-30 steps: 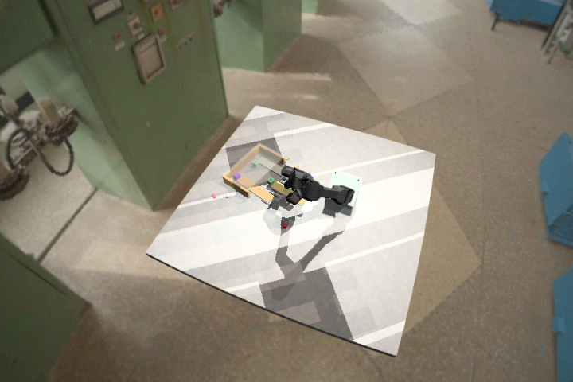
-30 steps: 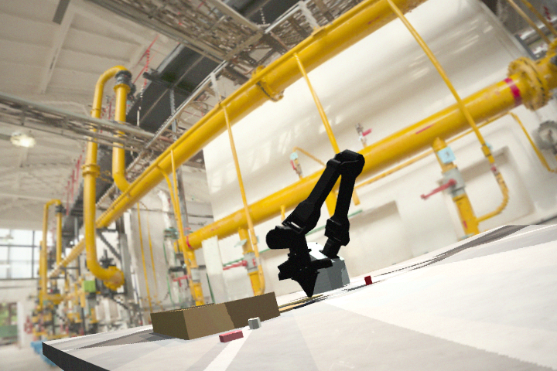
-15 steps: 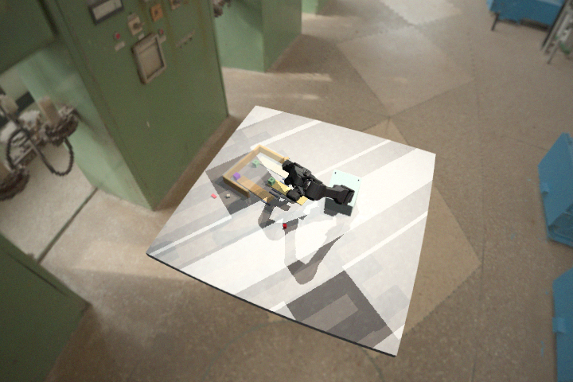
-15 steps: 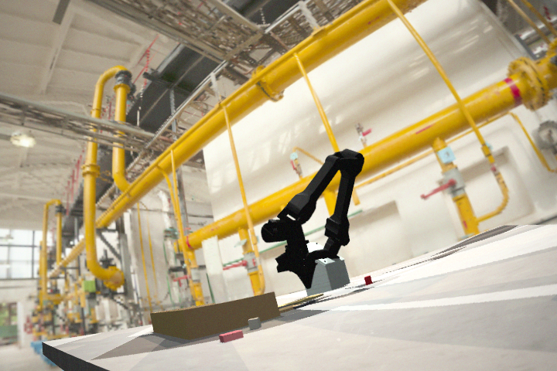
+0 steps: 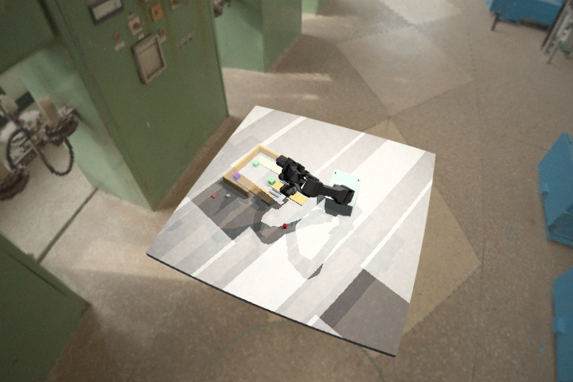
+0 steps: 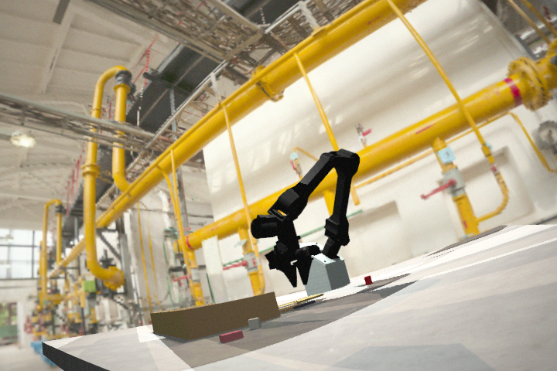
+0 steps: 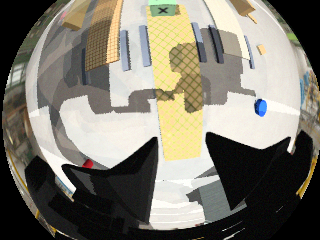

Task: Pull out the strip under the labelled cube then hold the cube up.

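The yellow strip is 60 mm ahead of my gripper tip, 20 mm to the right of it and 40 mm below it. From my gripper tip the other things lie so: blue piece (20 mm behind, 160 mm to the right, 40 mm below); tan strip (230 mm ahead, 50 mm to the left, 40 mm below); red cube (40 mm behind, 190 mm to the left, 40 mm below).
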